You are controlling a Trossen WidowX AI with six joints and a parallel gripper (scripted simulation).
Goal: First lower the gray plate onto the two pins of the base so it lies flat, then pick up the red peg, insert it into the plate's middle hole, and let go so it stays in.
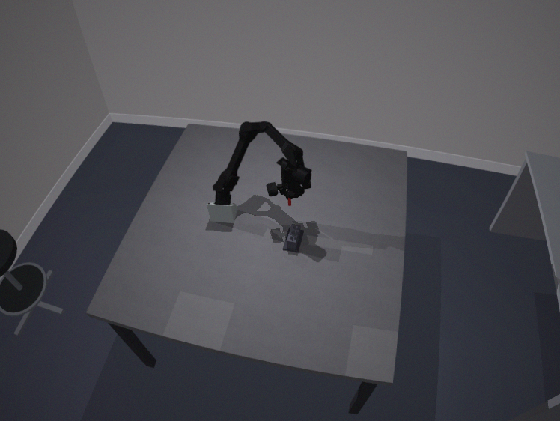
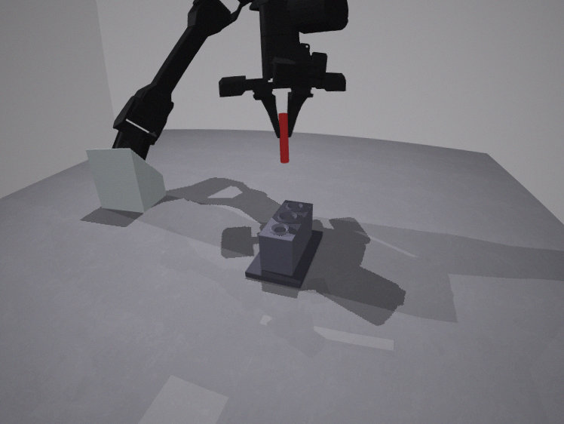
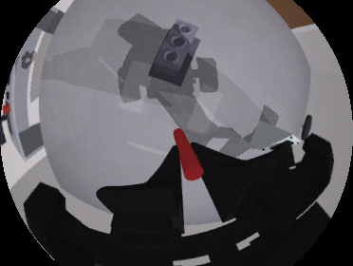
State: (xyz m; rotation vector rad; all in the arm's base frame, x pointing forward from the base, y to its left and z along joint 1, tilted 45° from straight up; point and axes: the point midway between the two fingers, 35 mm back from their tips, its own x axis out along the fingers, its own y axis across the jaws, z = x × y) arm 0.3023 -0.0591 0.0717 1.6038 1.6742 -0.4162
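The gray plate is 2 cm ahead of my gripper tip, 14 cm to the right of it and 8 cm below it. The rest, counted from my gripper tip: red peg: right at my gripper tip; then dark base: 2 cm ahead, 14 cm to the right, 12 cm below.
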